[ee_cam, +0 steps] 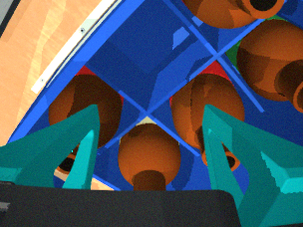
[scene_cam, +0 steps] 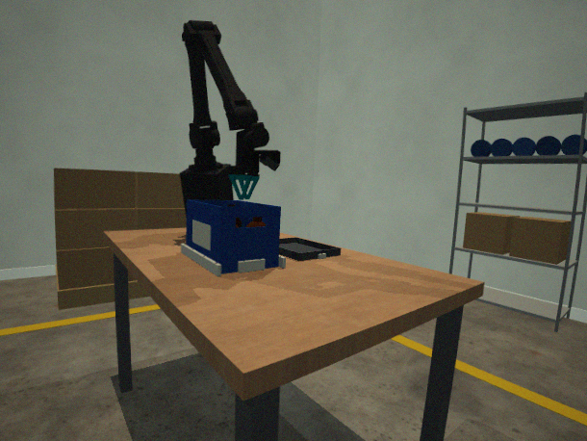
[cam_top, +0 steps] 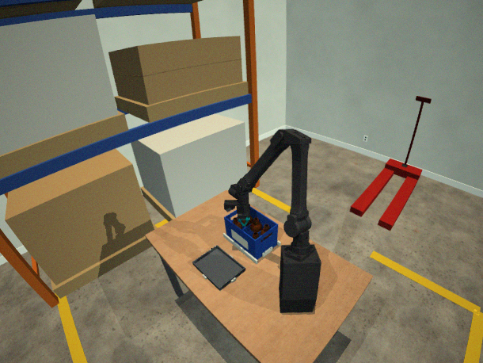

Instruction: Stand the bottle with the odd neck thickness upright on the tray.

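The bottle is 90 mm ahead of my hand, 10 mm to the right of it and 110 mm below it. Round my hand: crate (10 mm behind, 40 mm to the right, 110 mm below); dark tray (240 mm to the left, 180 mm below).
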